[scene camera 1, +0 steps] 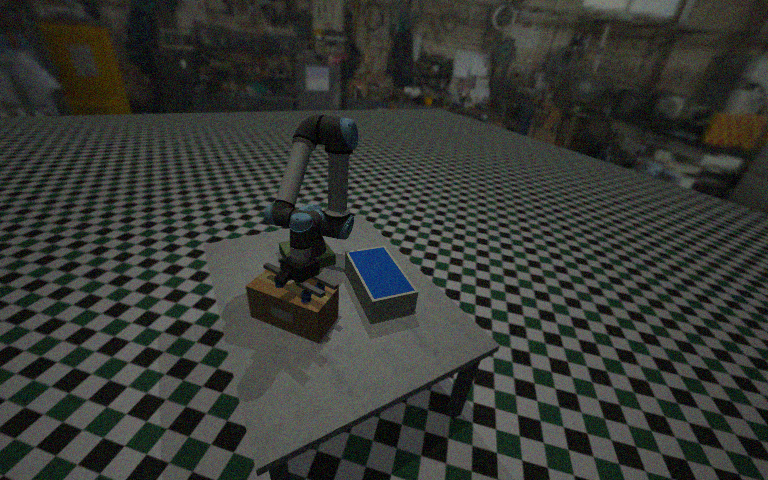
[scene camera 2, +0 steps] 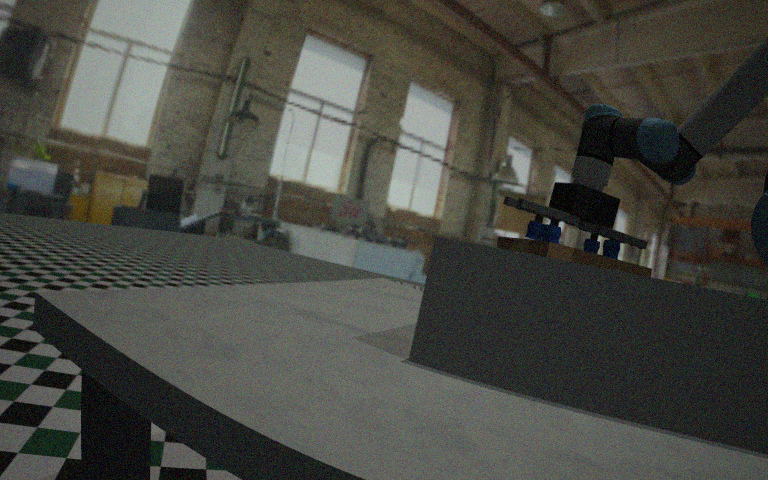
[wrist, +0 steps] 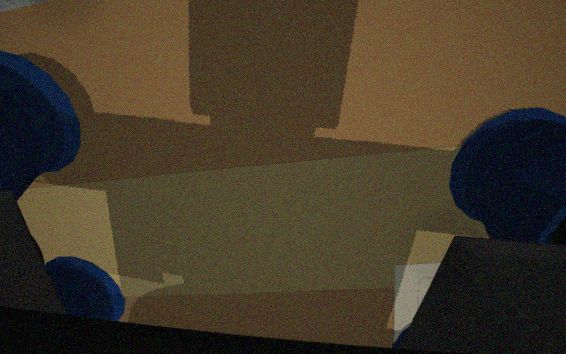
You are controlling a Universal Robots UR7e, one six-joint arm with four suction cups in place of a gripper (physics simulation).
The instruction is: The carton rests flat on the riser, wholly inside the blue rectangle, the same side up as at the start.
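Places are measured from the arm's base along level axes (x left, y back, z up), in millimetres.
Where they show: hand, its tool point: (scene camera 1: pixel 299 288) (wrist: pixel 259 237).
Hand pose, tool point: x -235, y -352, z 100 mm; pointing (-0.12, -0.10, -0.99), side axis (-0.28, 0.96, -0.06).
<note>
After its pixels a point has its place.
The brown carton (scene camera 1: pixel 288 318) @(x -303, y -388, z 16 mm) (scene camera 2: pixel 523 247) @(x -166, y -457, z 85 mm) (wrist: pixel 425 90) @(x -296, y -327, z 100 mm) sits upright at the left of the riser in scene camera 1, apparently on the table. A paler tape band crosses its top, and a white label shows in the wrist view. My gripper (scene camera 1: pixel 293 288) @(x -235, y -352, z 100 mm) (scene camera 2: pixel 572 240) @(x -235, y -352, z 100 mm) (wrist: pixel 283 215) @(x -235, y -352, z 100 mm) is over the carton top with its blue cups against it, and looks shut on the carton. The grey riser (scene camera 1: pixel 393 308) @(x 67, y -558, z 3 mm) (scene camera 2: pixel 566 333) @(x 207, y -458, z 5 mm) stands beside the carton, with the blue rectangle (scene camera 1: pixel 382 272) @(x 126, y -407, z 64 mm) on its top. In scene camera 2 the riser hides most of the carton.
The grey table (scene camera 1: pixel 362 379) @(x -199, y -715, z -56 mm) (scene camera 2: pixel 226 350) @(x 278, y -716, z -56 mm) carries the arm, carton and riser. A green block (scene camera 1: pixel 327 254) @(x 46, y -83, z 1 mm) shows behind the gripper, near the arm's base. The riser's near side wall stands close to the carton's right end.
</note>
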